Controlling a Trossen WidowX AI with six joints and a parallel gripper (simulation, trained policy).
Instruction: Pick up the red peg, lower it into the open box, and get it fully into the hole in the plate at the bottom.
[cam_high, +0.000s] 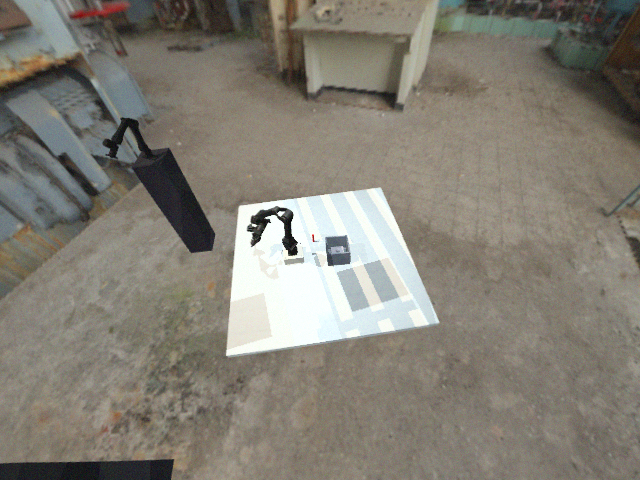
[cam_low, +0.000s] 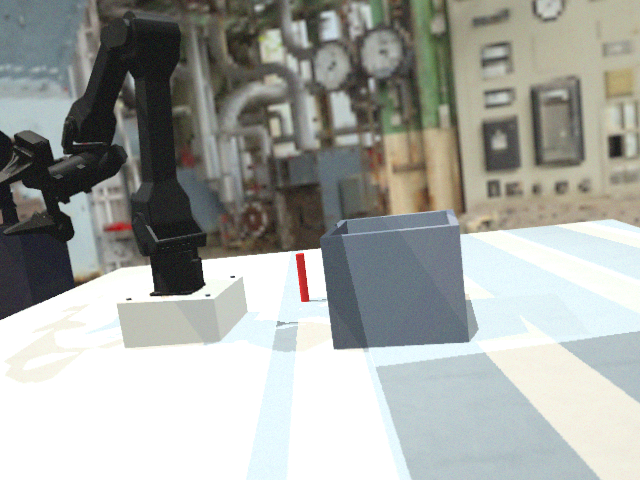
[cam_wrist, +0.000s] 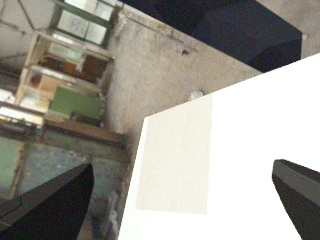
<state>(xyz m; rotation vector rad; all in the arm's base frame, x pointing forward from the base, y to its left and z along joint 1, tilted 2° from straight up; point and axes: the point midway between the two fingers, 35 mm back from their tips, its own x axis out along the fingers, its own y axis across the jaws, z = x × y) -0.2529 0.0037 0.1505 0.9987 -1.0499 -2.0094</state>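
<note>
The red peg is 43 cm ahead of my gripper tip, 17 cm below it and 15 cm to the left of it. The rest, counted from my gripper tip: plate 59 cm ahead, 17 cm below, 1 cm to the right.
</note>
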